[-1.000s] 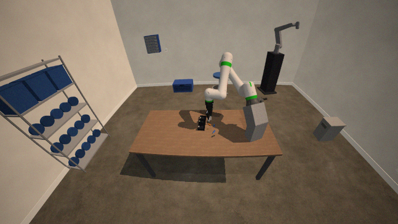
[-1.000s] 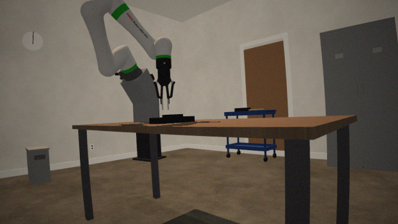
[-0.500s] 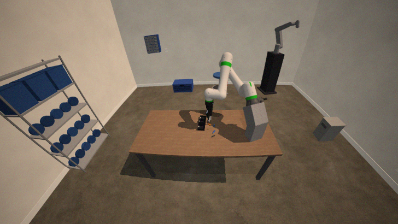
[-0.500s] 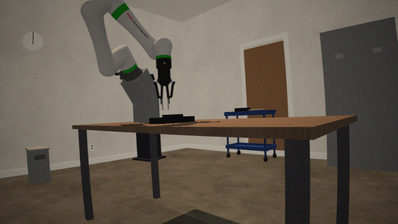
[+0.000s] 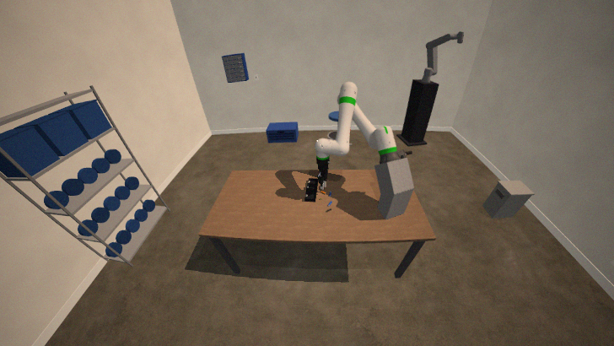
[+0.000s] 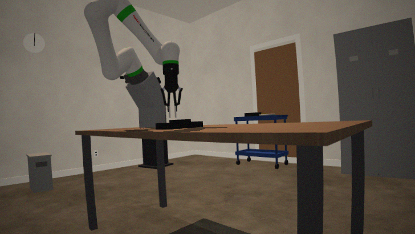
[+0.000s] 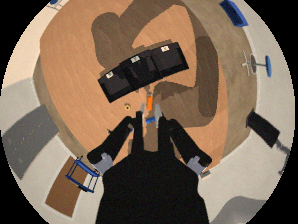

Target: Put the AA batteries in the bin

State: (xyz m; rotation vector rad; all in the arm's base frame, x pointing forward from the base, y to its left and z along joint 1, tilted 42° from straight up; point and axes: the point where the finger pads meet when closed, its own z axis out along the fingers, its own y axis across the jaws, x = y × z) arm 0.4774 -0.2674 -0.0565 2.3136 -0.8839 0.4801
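The orange battery is 9 cm below my hand. The rest, counted from my hand: small dark piece: 20 cm to the left, 9 cm below; then blue AA battery: 14 cm to the left, 9 cm below, 3 cm behind.
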